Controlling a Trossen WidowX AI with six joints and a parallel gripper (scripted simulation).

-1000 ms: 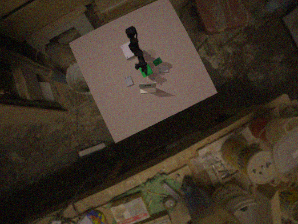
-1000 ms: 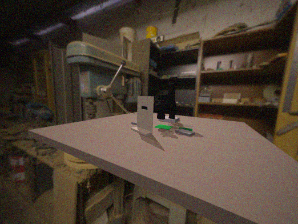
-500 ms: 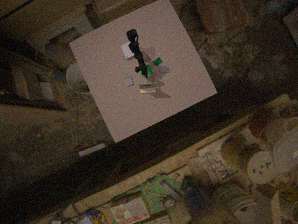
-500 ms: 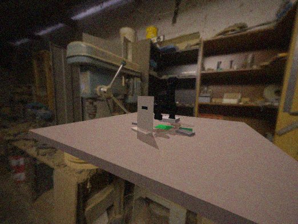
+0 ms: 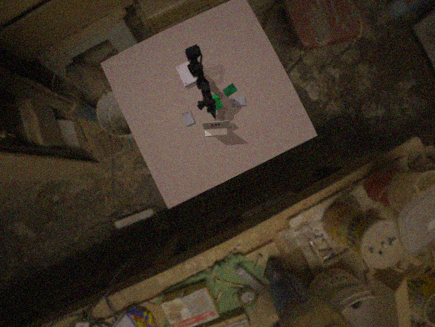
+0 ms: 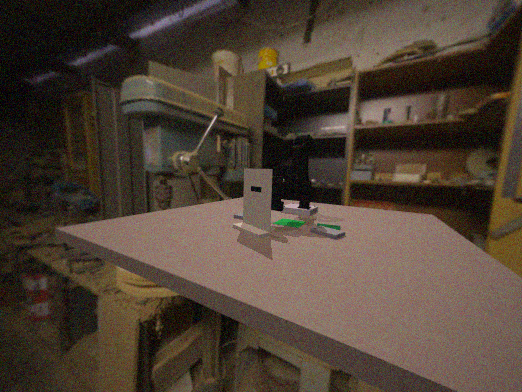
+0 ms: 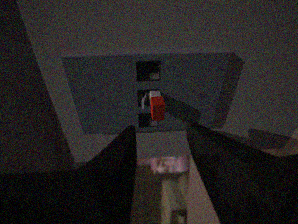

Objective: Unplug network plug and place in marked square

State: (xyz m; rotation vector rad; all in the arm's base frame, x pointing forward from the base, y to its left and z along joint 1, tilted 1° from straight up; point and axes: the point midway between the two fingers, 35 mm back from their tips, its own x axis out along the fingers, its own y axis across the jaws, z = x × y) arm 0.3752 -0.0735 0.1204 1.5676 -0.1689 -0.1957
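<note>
The plug lies 30 mm ahead of my gripper tip and 20 mm to the right of it. The rest, counted from my gripper tip: green square 140 mm behind, 70 mm to the left, 150 mm below; then upright panel 50 mm ahead, 30 mm to the right, 50 mm below; then dark green tile 150 mm behind, 230 mm to the left, 150 mm below.
</note>
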